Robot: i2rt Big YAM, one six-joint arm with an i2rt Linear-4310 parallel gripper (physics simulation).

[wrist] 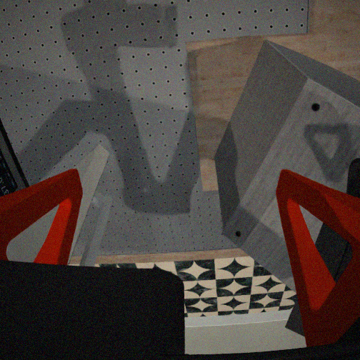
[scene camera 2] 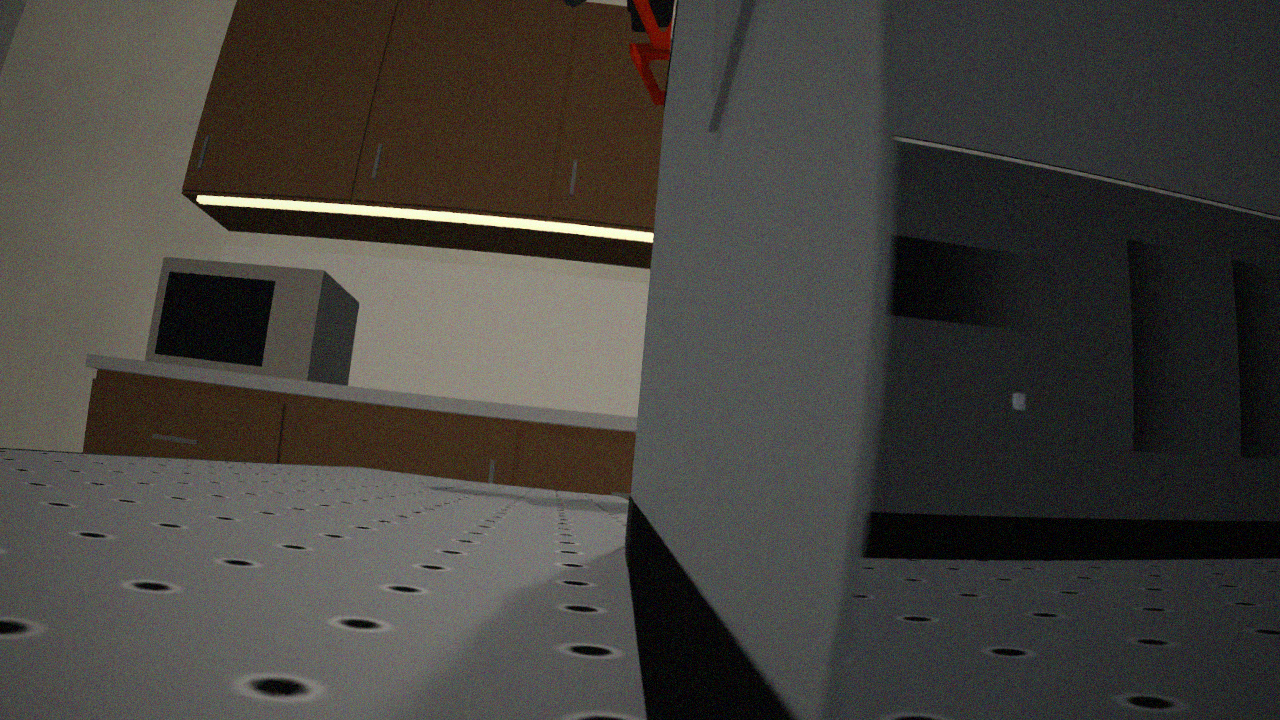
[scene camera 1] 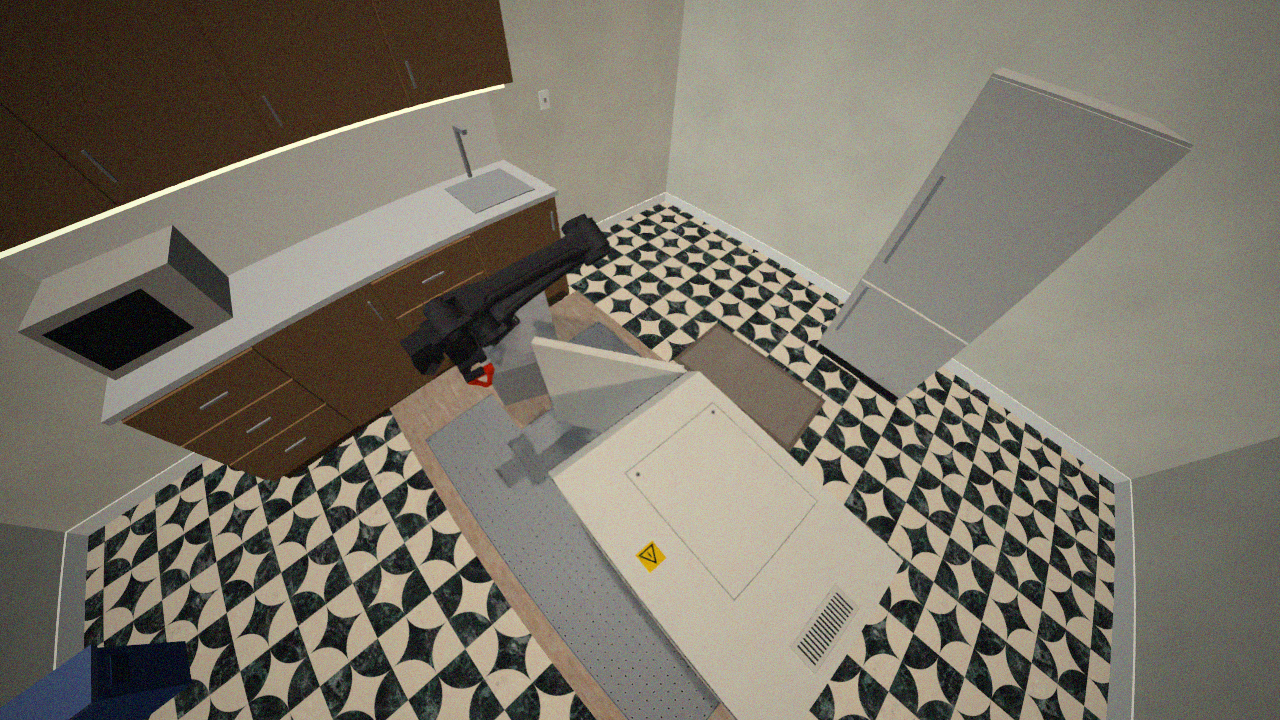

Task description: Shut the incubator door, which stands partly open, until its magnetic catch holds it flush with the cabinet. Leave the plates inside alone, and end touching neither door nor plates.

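Pixels of known places: gripper, fingertip midpoint: (scene camera 2: 662, 78) (scene camera 1: 482, 372); arm's base, origin of the base link: (scene camera 1: 497, 324).
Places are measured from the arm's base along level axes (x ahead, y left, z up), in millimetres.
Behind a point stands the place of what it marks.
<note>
The incubator cabinet (scene camera 1: 760, 501) @[y -156, x 836, z 267 mm] shows its pale top in scene camera 1. Its door (scene camera 1: 590, 389) @[y -63, x 427, z 93 mm] (wrist: 91, 187) stands partly open, swung out from the cabinet's front, at an angle to it. My gripper (scene camera 1: 481, 375) @[y -176, x 164, z 82 mm] (wrist: 178, 180) is open with nothing between its red fingers. It hangs above the bench, off the free edge of the door; in the wrist view the left finger overlaps part of the door, and I cannot tell the gap. In scene camera 2 part of a red finger (scene camera 2: 657, 58) @[y -164, x 106, z 139 mm] shows behind a tall grey panel (scene camera 2: 760, 268). The plates do not show.
A grey block (wrist: 270, 150) with dark holes stands on the wooden bench below the right finger. A perforated grey board (scene camera 1: 572, 537) @[y -334, x 525, z -282 mm] (scene camera 2: 205, 582) @[y -381, x 637, z -283 mm] lies along the cabinet. The black arm (scene camera 1: 510, 295) @[y -63, x 232, z 294 mm] reaches in from the back. A dark display (wrist: 7, 175) shows at the left edge.
</note>
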